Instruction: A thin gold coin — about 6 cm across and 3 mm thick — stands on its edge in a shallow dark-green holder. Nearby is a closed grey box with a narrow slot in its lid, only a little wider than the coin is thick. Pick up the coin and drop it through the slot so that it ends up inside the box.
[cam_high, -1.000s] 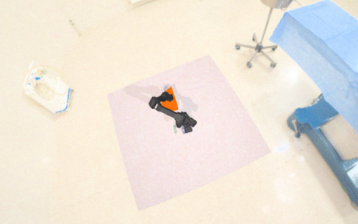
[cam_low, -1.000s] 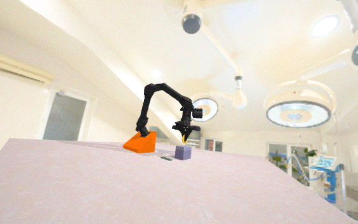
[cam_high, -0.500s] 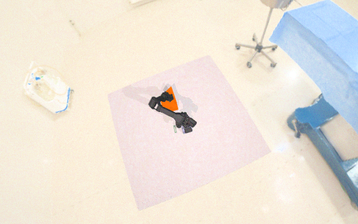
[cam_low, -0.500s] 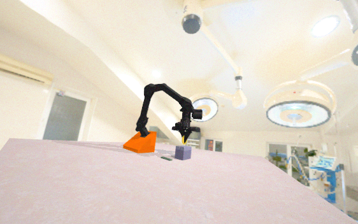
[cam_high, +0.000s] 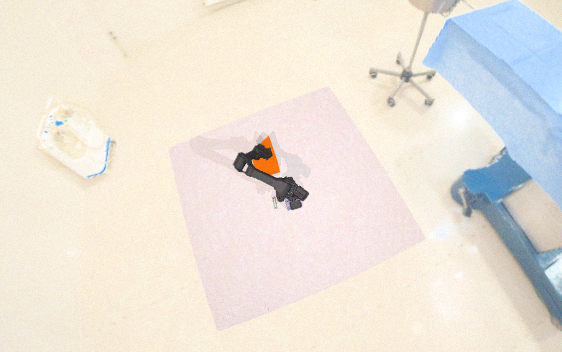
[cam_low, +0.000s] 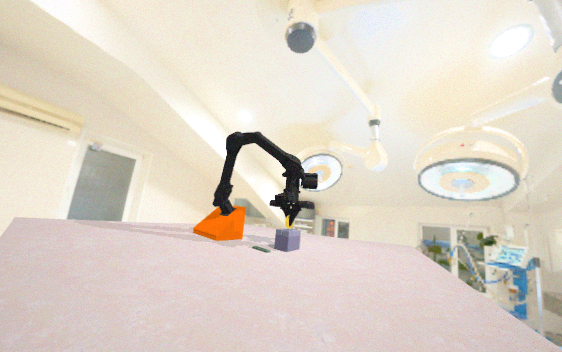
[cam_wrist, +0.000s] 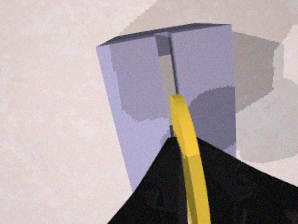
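The gold coin lies 2 cm above my gripper tip.
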